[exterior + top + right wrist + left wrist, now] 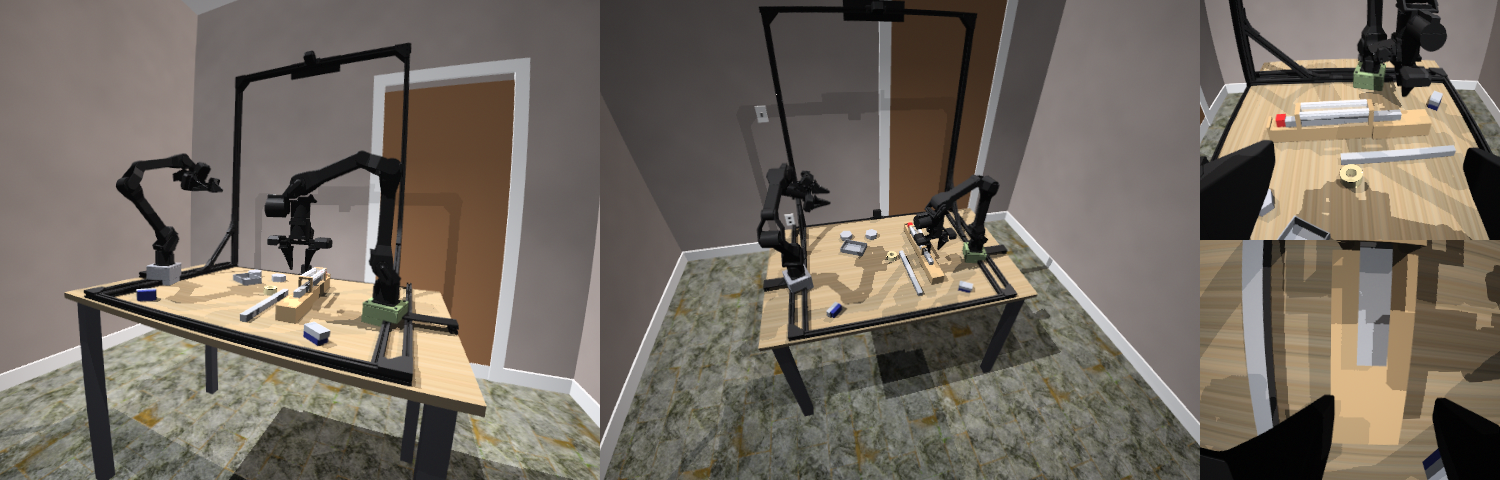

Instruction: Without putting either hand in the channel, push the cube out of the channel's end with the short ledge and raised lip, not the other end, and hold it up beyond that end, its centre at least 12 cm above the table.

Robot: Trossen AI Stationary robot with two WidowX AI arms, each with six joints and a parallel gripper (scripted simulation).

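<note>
Now: the wooden channel 170 mm behind my left hand, 110 mm below it and 10 mm to the right of it. From my left hand the other things lie so: long grey rod 150 mm below, 100 mm to the right, 10 mm behind; then grey tray 340 mm to the right, 240 mm behind, 160 mm below; then tape roll 160 mm to the right, 150 mm below, 130 mm behind.
</note>
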